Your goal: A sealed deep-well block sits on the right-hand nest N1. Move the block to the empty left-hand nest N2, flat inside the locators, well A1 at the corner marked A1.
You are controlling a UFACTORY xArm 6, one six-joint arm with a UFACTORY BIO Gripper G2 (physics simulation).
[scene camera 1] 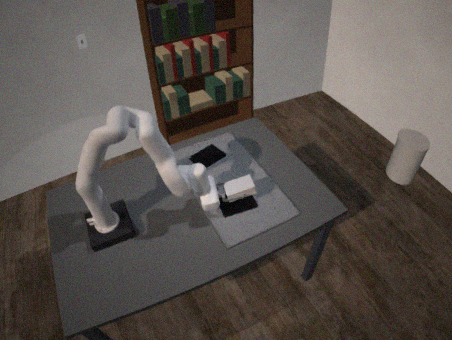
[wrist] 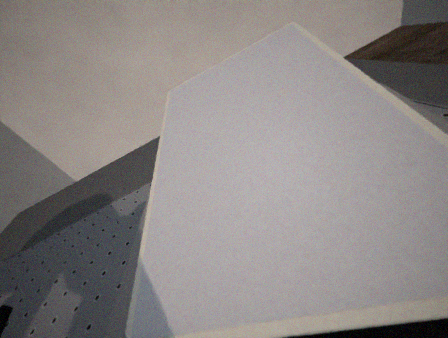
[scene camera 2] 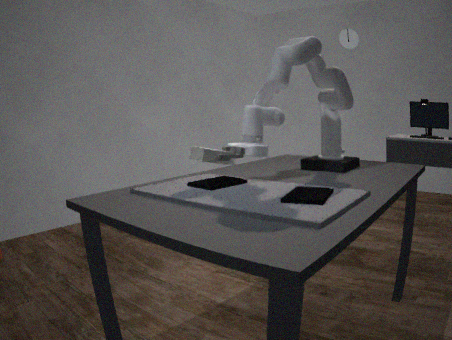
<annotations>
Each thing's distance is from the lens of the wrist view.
white sealed deep-well block (wrist: 289, 187): 0.05 m
</annotations>
